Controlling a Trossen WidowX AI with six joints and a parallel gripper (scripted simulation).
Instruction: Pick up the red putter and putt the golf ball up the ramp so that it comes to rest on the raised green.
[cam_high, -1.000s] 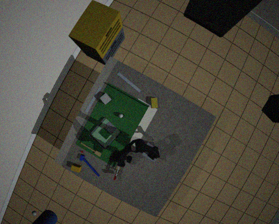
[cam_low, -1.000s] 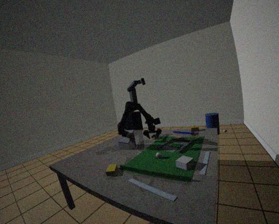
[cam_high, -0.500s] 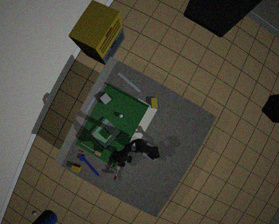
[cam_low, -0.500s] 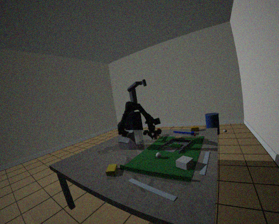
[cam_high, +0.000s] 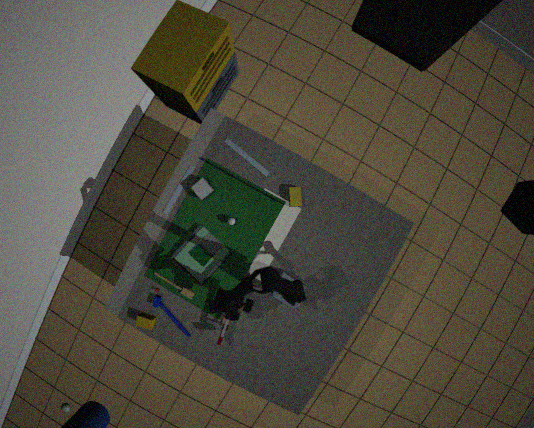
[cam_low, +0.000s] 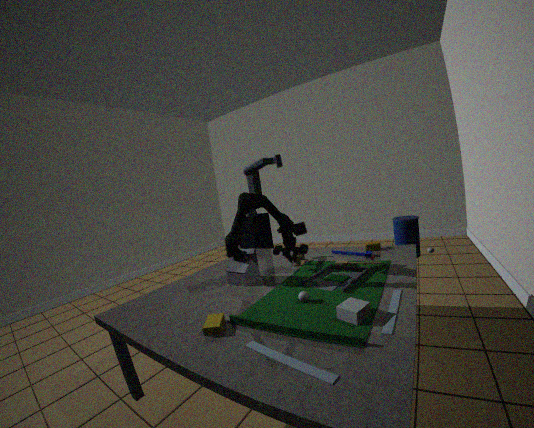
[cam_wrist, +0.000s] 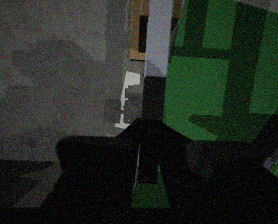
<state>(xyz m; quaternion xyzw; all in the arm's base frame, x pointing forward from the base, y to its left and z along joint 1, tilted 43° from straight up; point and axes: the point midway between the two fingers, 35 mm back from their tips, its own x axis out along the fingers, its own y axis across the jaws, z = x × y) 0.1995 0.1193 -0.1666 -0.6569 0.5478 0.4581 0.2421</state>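
The red putter lies 40 mm behind my gripper tip, 110 mm to the left of it and 20 mm above it. From my gripper tip the other things lie so: blue putter (210 mm ahead, 320 mm to the left, 30 mm below); white golf ball (270 mm ahead, 300 mm to the right, 20 mm below); green mat (290 mm ahead, 160 mm to the right, 40 mm below).
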